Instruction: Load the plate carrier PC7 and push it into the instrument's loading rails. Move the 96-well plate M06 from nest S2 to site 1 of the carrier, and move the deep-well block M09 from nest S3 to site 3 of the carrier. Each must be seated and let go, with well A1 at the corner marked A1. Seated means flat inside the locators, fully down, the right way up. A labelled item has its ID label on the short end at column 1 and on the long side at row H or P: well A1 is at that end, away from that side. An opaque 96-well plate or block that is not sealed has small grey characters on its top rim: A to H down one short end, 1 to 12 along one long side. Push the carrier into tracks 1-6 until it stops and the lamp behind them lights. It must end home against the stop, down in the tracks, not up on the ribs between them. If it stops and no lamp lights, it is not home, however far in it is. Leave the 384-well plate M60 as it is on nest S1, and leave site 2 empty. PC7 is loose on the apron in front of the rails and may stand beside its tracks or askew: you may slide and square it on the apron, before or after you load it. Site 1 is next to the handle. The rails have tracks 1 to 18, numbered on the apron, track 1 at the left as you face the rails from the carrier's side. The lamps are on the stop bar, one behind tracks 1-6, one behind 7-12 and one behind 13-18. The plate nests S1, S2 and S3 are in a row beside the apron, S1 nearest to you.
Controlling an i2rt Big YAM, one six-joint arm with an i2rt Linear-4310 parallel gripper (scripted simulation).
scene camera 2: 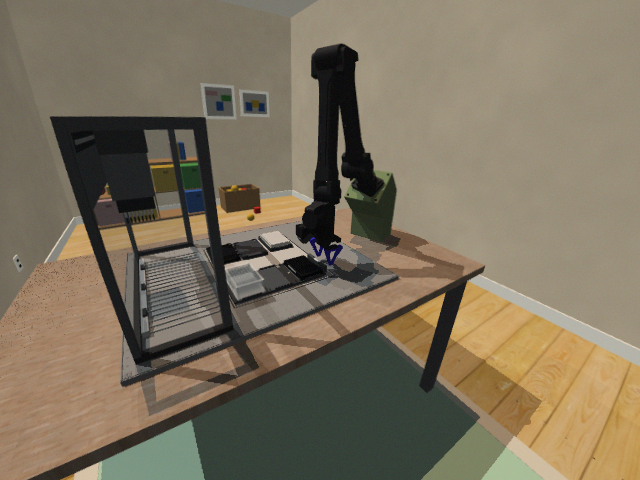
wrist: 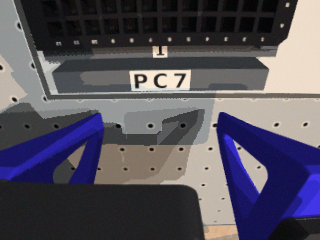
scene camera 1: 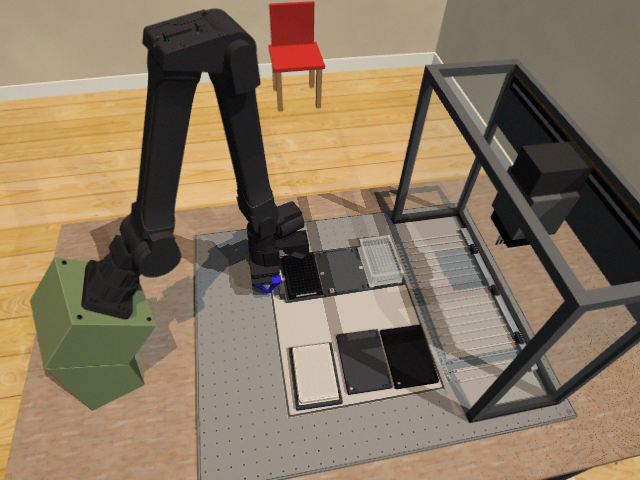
Labels:
A clear 96-well plate M06 shows in scene camera 2 and in scene camera 1; in the wrist view it is out of frame. One and the same spot on the clear 96-well plate M06: [scene camera 1: 373, 257] is [scene camera 2: 250, 273].

